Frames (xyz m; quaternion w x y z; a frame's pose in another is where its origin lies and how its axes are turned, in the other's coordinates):
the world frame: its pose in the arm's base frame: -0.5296 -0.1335 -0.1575 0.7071 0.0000 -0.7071 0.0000
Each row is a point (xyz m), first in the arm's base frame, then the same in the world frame.
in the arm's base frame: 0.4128 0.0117 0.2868
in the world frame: 0.4443 0.1452 -0.9424
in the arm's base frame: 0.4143 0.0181 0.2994
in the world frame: 0.4569 0.1516 -0.9439
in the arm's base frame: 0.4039 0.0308 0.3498
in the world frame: 0.5073 0.1643 -0.9335
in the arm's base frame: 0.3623 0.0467 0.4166
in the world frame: 0.5741 0.1802 -0.8919
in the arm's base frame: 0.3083 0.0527 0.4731
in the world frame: 0.6306 0.1862 -0.8379
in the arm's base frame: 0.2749 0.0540 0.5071
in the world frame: 0.6646 0.1875 -0.8045
